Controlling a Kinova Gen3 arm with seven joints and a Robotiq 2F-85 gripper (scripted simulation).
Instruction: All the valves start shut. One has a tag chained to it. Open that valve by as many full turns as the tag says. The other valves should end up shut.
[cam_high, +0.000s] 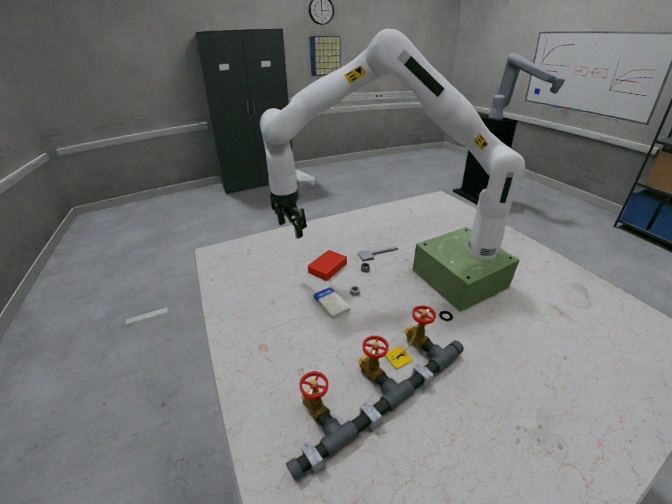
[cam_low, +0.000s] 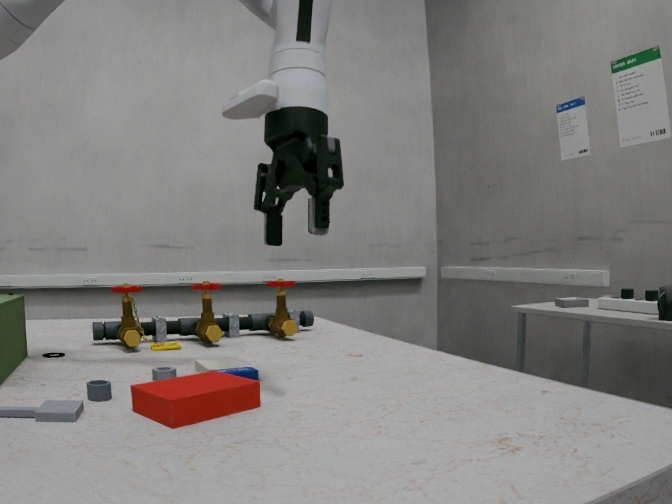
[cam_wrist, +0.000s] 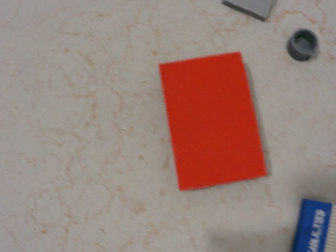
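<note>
The yellow tag lies 14 cm behind my hand, 41 cm to the left of it and 19 cm below it. From my hand the other things lie so: red block 12 cm behind, 2 cm to the right, 17 cm below; white-and-blue box 7 cm behind, 16 cm to the left, 18 cm below; grey flat tool 31 cm behind, 3 cm to the right, 18 cm below.
</note>
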